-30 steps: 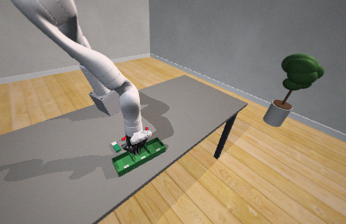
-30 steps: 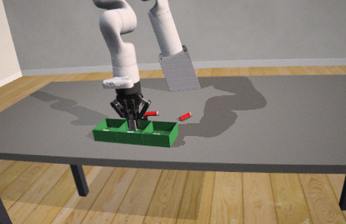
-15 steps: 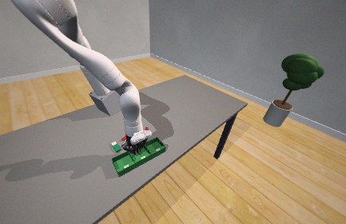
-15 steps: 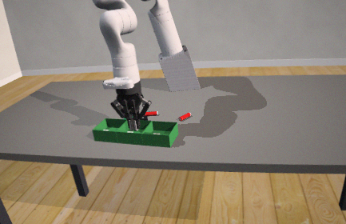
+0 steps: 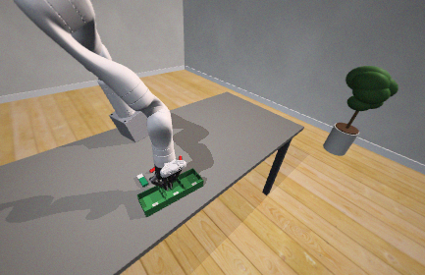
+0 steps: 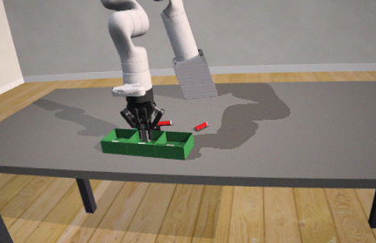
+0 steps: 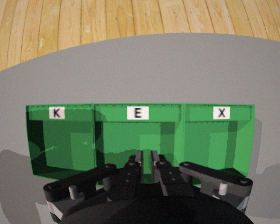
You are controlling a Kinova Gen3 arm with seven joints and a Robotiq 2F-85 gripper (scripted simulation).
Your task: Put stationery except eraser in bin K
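Now: the green bin 2 cm ahead of my hand and 2 cm below it. From my hand the other things lie so: grey-white item: 5 cm behind, 9 cm to the left, 3 cm below; then green-and-white eraser: 13 cm behind, 3 cm to the right, 3 cm below; then black item: 9 cm behind, 3 cm below.
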